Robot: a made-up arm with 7 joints.
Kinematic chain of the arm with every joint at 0, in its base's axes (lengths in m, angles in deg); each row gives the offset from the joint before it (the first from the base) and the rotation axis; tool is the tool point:
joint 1: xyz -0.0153 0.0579 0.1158 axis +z
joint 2: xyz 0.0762 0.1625 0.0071 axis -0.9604 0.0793 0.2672
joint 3: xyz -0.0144 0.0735 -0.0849 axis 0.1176 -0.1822 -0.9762
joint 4: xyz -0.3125 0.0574 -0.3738 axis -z
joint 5: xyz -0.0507 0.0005 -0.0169 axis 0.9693 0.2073 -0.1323
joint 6: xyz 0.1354 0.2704 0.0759 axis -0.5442 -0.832 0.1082
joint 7: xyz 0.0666 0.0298 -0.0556 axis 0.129 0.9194 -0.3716
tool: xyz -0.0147 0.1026 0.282
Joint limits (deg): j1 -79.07..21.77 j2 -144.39..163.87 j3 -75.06..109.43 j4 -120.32..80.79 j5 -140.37..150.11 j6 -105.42..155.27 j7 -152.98..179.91
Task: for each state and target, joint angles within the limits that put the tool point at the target. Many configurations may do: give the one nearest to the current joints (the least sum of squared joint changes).
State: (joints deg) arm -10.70 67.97 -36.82 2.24 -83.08 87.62 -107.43
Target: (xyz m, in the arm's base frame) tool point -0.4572 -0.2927 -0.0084
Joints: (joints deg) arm -39.16 67.70 -30.82 3.19 -70.30 69.23 -83.35
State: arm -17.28 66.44 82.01 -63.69 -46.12 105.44 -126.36
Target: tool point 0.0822 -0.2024 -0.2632
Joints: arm -28.78 92.82 56.59 -27.02 -27.63 110.96 -127.86
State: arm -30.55 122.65 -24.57 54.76 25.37 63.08 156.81
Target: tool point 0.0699 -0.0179 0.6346
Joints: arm -33.20 120.98 -6.95 80.79 39.18 65.33 161.85
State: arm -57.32 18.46 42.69 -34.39 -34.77 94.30 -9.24
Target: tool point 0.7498 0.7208 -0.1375
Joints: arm -52.66 -5.96 37.00 -27.57 3.61 78.09 3.33
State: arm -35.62 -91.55 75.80 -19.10 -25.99 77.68 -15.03
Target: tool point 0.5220 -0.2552 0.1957
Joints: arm -30.62 -97.66 98.77 14.49 7.65 58.77 7.27
